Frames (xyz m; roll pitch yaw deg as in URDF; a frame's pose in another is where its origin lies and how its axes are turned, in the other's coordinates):
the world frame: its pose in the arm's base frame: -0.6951 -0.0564 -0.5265 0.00 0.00 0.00
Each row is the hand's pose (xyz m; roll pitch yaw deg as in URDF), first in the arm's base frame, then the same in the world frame.
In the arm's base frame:
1: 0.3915 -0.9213 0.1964 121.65 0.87 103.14
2: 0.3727 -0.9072 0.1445 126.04 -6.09 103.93
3: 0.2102 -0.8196 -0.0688 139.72 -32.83 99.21
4: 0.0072 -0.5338 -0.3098 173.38 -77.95 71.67
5: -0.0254 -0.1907 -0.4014 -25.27 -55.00 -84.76
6: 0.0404 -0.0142 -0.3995 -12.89 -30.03 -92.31
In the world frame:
1: 1.0866 -0.8649 0.7229 121.65 0.87 103.14
2: 1.0678 -0.8508 0.6710 126.04 -6.09 103.93
3: 0.9053 -0.7632 0.4577 139.72 -32.83 99.21
4: 0.7023 -0.4774 0.2167 173.38 -77.95 71.67
5: 0.6697 -0.1343 0.1251 -25.27 -55.00 -84.76
6: 0.7355 0.0422 0.1270 -12.89 -30.03 -92.31

